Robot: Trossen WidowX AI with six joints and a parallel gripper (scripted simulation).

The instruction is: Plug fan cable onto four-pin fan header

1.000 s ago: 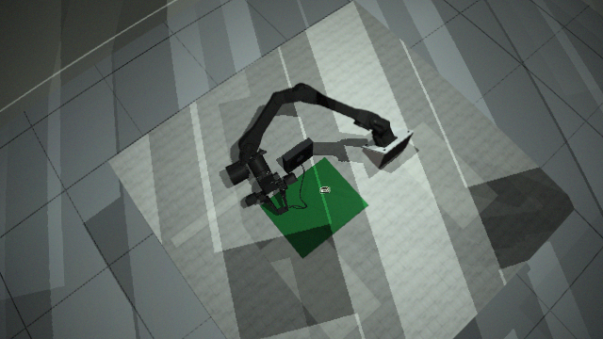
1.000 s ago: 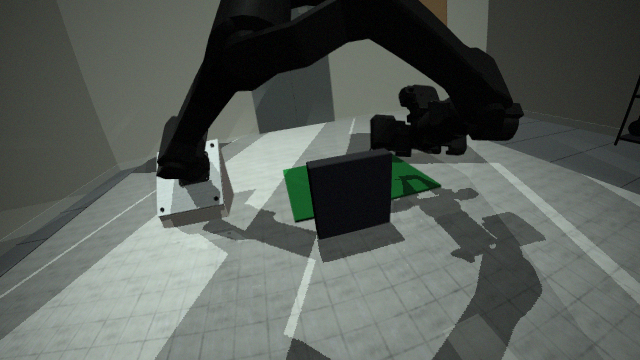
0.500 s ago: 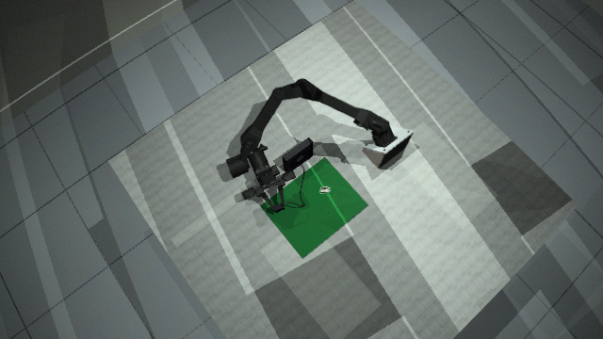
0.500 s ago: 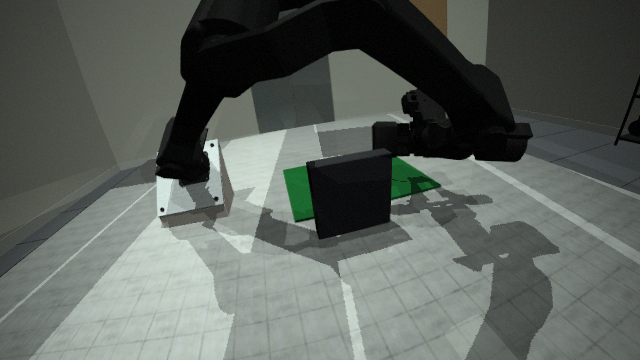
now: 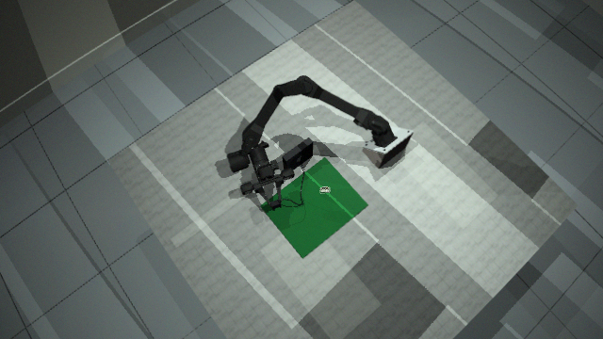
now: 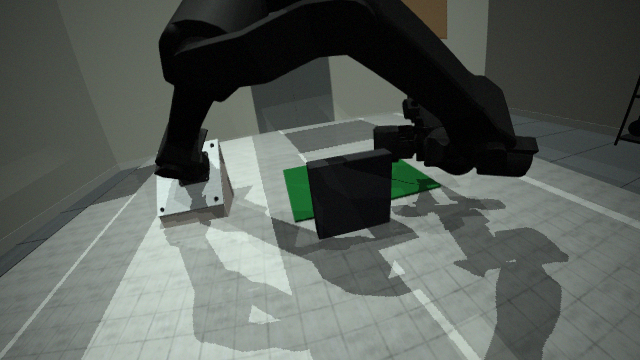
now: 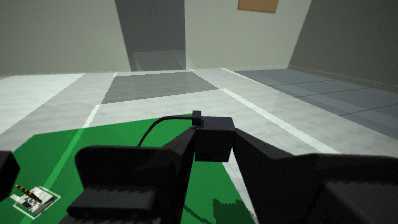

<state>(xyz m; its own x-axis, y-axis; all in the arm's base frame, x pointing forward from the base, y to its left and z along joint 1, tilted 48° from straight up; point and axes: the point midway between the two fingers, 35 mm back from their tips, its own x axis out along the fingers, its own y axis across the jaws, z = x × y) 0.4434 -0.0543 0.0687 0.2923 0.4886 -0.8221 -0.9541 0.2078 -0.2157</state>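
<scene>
The green board is 120 mm behind my gripper tip, 60 mm to the left of it and 110 mm below it. Round my gripper tip: black fan 180 mm behind, 100 mm to the right, 30 mm below; then white four-pin fan header 190 mm behind, 40 mm to the left, 90 mm below; then black plug 10 mm below.
</scene>
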